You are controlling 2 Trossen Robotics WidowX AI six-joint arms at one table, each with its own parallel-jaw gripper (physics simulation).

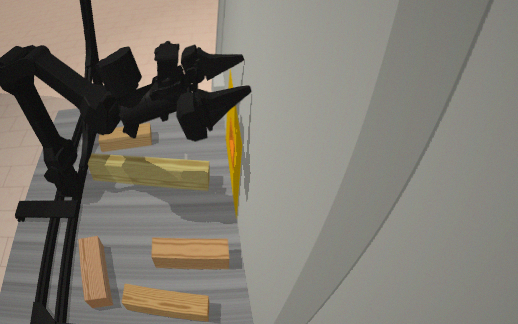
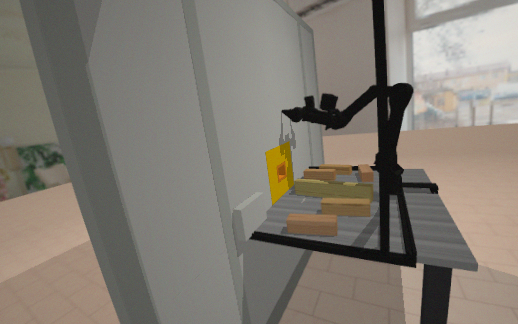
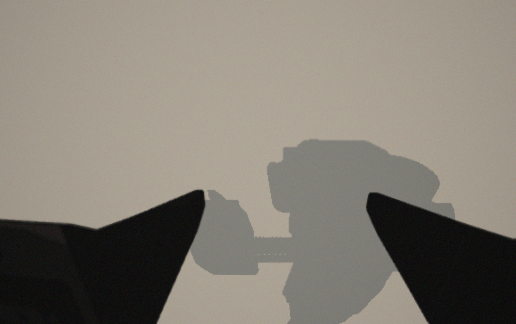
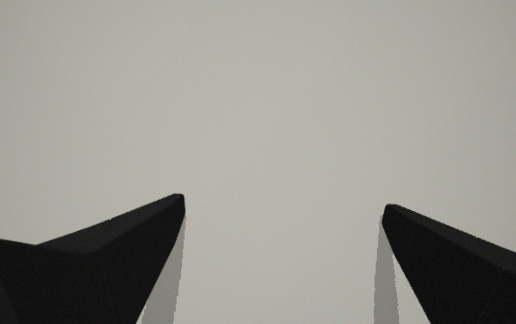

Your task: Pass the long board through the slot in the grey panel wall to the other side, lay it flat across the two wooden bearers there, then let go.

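Frame: origin at the left arm's base, x left, y back, z up, level; millimetres.
Seen in the pictures: left gripper, fingertip midpoint: (image 3: 285, 199); right gripper, fingertip midpoint: (image 1: 246, 71) (image 2: 285, 110) (image 4: 283, 208); right arm's base, origin of the base link: (image 1: 69, 187) (image 2: 392, 191).
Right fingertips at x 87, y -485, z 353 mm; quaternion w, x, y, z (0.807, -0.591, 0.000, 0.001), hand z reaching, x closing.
Observation:
A point is followed by its place in that frame.
The long yellowish board (image 1: 150, 171) {x -11, y -676, z 35 mm} (image 2: 332, 190) {x -52, y -704, z 16 mm} lies flat on the grey table, one end towards the panel wall. The grey panel wall (image 1: 310, 100) {x 344, y -482, z 493 mm} (image 2: 145, 125) {x -634, y -482, z 358 mm} carries a yellow plate (image 1: 233, 175) {x 11, y -482, z 33 mm} (image 2: 276, 191) {x -111, y -483, z 23 mm} around the orange-edged slot (image 1: 231, 145) {x -52, y -482, z 64 mm} (image 2: 282, 171) {x 2, y -470, z 79 mm}. My right gripper (image 1: 246, 74) {x 87, y -485, z 353 mm} (image 2: 283, 113) {x 87, y -485, z 353 mm} (image 4: 283, 208) {x 87, y -485, z 353 mm} is open and empty, high above the board, its fingertips close to the wall above the slot. My left gripper (image 3: 285, 199) {x -179, y -420, z 419 mm} is open and empty, facing a plain pale surface with a shadow on it. The two wooden bearers beyond the wall cannot be made out.
Several short wooden blocks lie on the table (image 1: 175, 227) {x 110, y -622, z -19 mm} (image 2: 452, 240) {x -274, y -1040, z -19 mm} around the board, among them one block (image 1: 190, 253) {x 205, y -589, z 31 mm} near the wall and another (image 2: 312, 224) {x -330, y -699, z 14 mm} near the frame's edge. A black frame (image 2: 330, 248) {x -380, y -759, z -23 mm} with an upright post (image 2: 380, 45) {x -374, y -888, z 450 mm} stands at the table. A pale bracket (image 2: 250, 215) {x -370, y -512, z 41 mm} juts from the wall.

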